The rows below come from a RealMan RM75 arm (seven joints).
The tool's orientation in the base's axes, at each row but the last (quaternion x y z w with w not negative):
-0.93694, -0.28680, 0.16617, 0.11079
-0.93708, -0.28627, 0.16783, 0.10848
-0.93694, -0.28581, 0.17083, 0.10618
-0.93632, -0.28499, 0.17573, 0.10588
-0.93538, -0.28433, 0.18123, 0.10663
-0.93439, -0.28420, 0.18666, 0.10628
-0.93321, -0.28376, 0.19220, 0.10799
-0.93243, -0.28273, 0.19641, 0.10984
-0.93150, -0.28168, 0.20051, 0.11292
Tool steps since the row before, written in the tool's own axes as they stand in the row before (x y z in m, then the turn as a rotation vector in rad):
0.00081, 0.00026, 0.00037, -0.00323, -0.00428, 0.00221
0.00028, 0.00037, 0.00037, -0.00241, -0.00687, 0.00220
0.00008, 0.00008, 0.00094, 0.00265, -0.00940, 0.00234
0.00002, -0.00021, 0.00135, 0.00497, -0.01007, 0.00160
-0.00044, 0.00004, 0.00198, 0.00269, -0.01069, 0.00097
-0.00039, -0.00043, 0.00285, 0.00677, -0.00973, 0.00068
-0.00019, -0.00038, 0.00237, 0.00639, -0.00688, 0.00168
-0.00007, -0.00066, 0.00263, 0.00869, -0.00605, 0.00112
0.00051, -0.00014, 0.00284, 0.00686, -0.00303, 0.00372
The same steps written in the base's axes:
0.00062, 0.00030, -0.00062, -0.00549, 0.00186, 0.00006
0.00026, -0.00010, -0.00052, -0.00614, 0.00444, 0.00064
-0.00026, 0.00008, -0.00091, -0.00352, 0.00940, -0.00005
-0.00061, 0.00032, -0.00118, -0.00177, 0.01120, 0.00020
-0.00111, -0.00009, -0.00169, -0.00358, 0.01035, 0.00160
-0.00168, 0.00039, -0.00234, 0.00014, 0.01187, 0.00040
-0.00133, 0.00042, -0.00197, 0.00083, 0.00942, -0.00128
-0.00150, 0.00075, -0.00213, 0.00322, 0.01000, -0.00174
-0.00092, 0.00068, -0.00265, 0.00214, 0.00674, -0.00447

